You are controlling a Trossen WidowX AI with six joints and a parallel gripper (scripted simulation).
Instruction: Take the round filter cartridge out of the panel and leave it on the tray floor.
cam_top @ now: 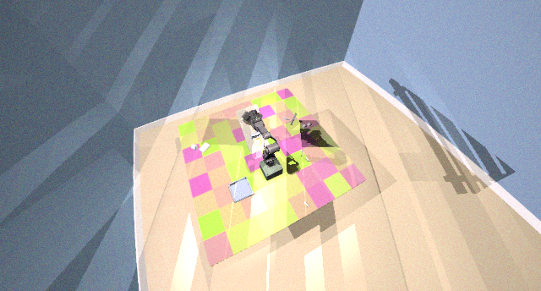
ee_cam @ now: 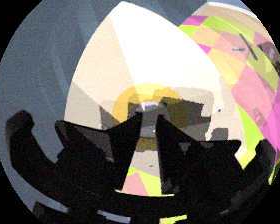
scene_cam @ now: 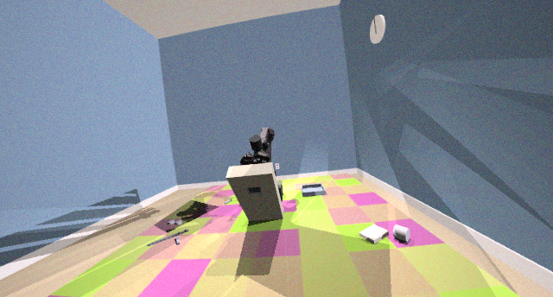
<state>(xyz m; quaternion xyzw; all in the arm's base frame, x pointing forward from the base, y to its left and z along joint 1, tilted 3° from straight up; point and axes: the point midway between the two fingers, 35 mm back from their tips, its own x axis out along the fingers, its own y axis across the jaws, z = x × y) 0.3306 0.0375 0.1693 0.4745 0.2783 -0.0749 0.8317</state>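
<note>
Now: gripper tip 10 mm short of the round cartridge and 10 mm above it. The rest, counted from my gripper tip: service panel 80 mm below, 40 mm behind, 10 mm to the right; then beige block 460 mm to the left, 220 mm below, 20 mm ahead; then grey tray 470 mm behind, 220 mm to the left, 220 mm below.
</note>
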